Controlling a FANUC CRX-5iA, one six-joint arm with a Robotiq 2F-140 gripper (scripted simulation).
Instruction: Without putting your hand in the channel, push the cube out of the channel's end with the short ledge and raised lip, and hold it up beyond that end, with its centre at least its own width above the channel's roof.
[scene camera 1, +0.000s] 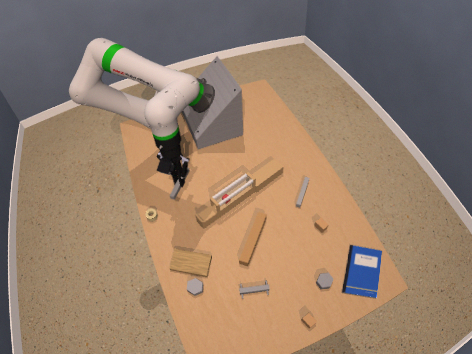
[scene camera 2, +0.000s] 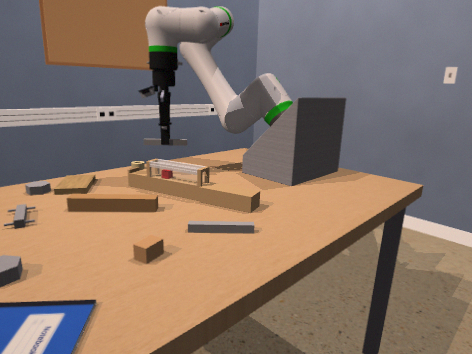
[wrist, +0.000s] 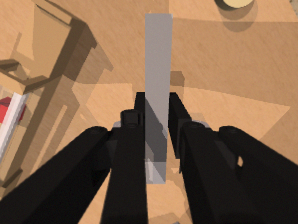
Labels:
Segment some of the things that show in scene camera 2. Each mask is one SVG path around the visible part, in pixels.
My gripper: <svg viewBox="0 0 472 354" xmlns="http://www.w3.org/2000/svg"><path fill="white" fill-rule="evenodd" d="M152 70L153 86L160 86L158 95L160 93L161 96L158 96L161 145L169 145L170 125L172 123L170 123L171 92L169 92L168 86L175 86L175 71Z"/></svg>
A grey bar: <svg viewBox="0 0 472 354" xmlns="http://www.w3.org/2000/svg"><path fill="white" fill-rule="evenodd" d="M188 222L188 232L254 233L254 222Z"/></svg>

